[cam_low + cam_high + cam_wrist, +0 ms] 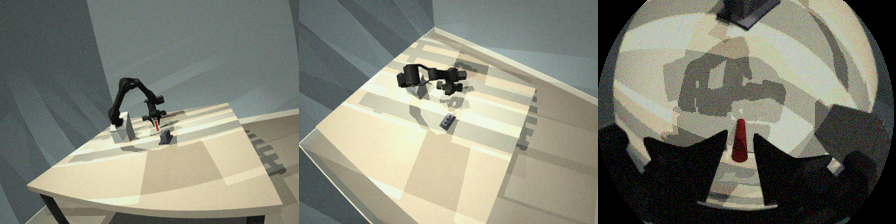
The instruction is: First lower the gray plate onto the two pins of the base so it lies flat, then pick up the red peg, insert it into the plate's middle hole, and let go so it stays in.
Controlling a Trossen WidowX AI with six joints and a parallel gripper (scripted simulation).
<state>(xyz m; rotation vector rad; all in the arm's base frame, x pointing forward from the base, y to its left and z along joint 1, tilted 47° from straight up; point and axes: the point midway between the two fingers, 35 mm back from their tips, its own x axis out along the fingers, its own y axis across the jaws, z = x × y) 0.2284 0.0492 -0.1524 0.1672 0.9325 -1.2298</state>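
My gripper tip is 130 mm short of the gray plate and 190 mm to the left of it. Round my gripper tip: dark base (130 mm ahead, 190 mm to the right, 30 mm below); red peg (right at my gripper tip).
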